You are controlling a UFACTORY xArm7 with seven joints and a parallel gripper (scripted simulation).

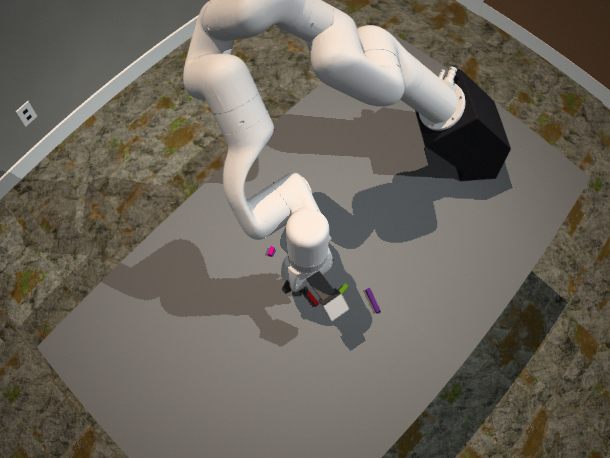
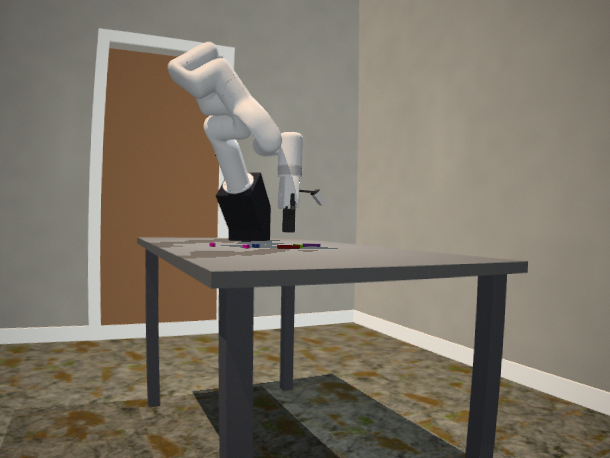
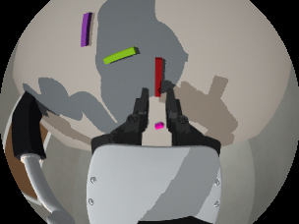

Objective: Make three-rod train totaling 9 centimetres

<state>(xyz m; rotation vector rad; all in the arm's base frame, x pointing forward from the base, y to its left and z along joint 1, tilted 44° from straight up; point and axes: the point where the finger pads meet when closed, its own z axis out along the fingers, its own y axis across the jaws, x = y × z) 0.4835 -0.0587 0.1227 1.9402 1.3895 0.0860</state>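
My gripper is now 70 mm above the red rod. Round my hand: lime rod 70 mm to the left, 70 mm below, 30 mm behind; purple rod 140 mm to the left, 70 mm below, 50 mm behind; blue rod 90 mm behind, 70 mm to the right, 70 mm below.
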